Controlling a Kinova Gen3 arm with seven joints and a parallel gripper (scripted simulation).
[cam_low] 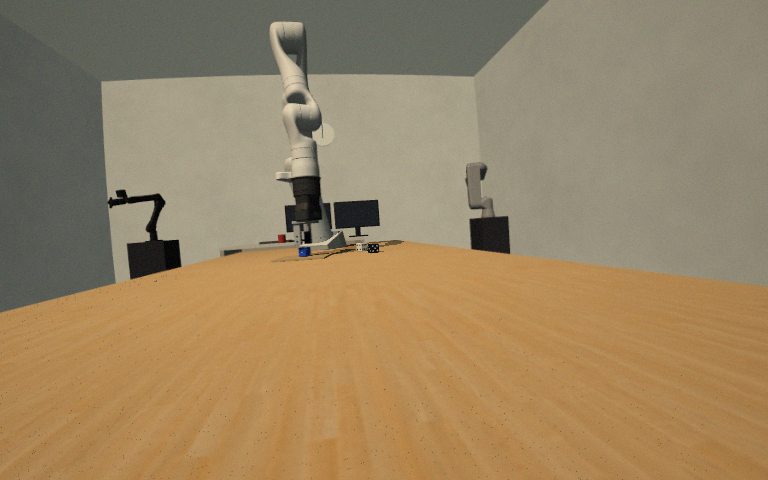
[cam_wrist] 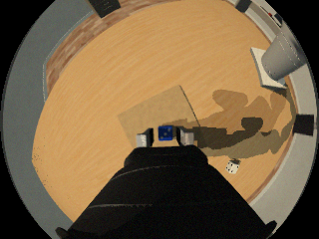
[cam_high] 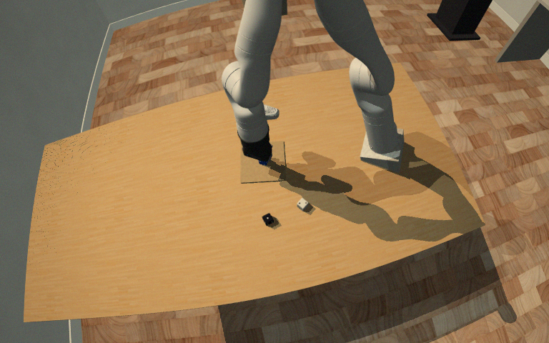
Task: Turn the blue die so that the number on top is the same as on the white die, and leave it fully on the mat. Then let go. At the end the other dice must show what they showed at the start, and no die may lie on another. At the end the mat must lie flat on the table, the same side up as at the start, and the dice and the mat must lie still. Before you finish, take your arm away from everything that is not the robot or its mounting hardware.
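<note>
My hand is 40 mm above the blue die. Also, from my hand: tan mat (50 mm below); black die (190 mm to the left, 40 mm below, 30 mm ahead); white die (170 mm to the left, 80 mm behind, 40 mm below).
</note>
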